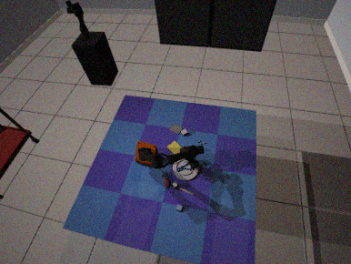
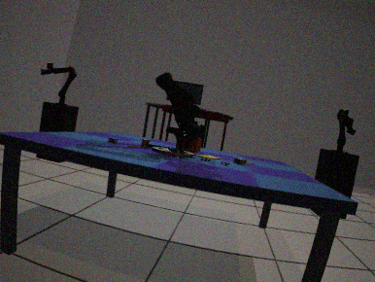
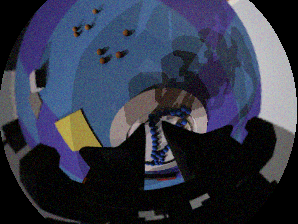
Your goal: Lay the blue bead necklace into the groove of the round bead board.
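Now: gripper tip 3 cm past the round white bead board, 5 cm to the left of it and 1 cm above it. The rest, counted from my gripper tip: red-handled tool: 15 cm behind, 17 cm to the right, 1 cm below; then yellow card: 13 cm behind, 12 cm to the left, 2 cm below; then thin pale stick: 23 cm to the right, 2 cm below.
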